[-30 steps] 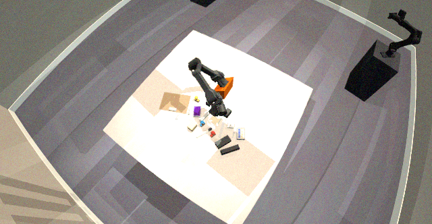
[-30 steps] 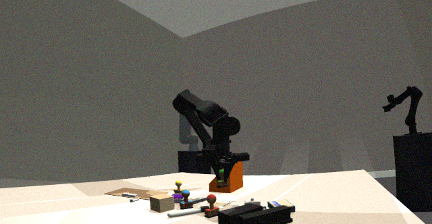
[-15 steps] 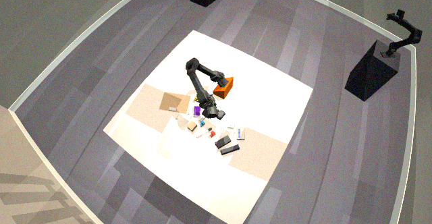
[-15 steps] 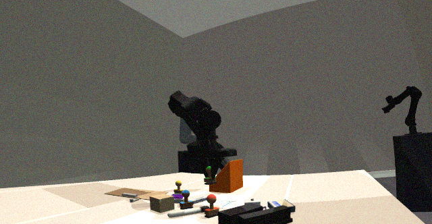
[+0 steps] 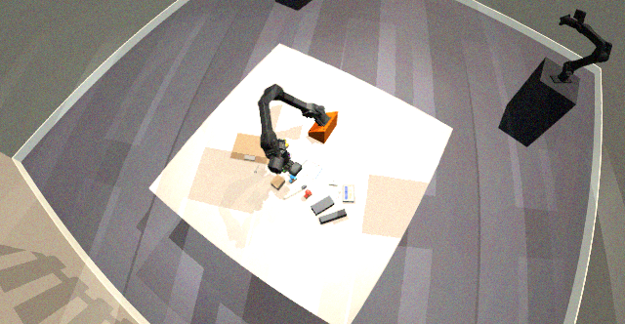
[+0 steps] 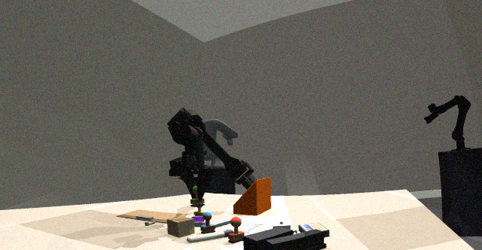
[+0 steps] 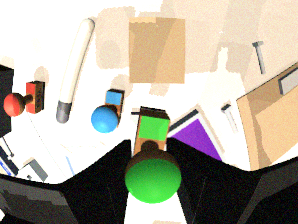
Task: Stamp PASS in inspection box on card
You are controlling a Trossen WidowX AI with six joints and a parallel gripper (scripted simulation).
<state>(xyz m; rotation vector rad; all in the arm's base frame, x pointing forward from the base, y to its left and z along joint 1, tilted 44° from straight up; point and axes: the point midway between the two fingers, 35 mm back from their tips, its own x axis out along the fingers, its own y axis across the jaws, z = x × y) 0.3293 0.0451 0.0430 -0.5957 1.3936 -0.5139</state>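
Right now my gripper tip is 70 mm above the tan block, 60 mm short of it and 10 mm to the left of it. From my gripper tip the other things lie so: ink pad: 90 mm below, 60 mm to the right, 60 mm behind; then blue-knobbed stamp: 80 mm below, 40 mm to the left; then green-knobbed stamp: right at my gripper tip.
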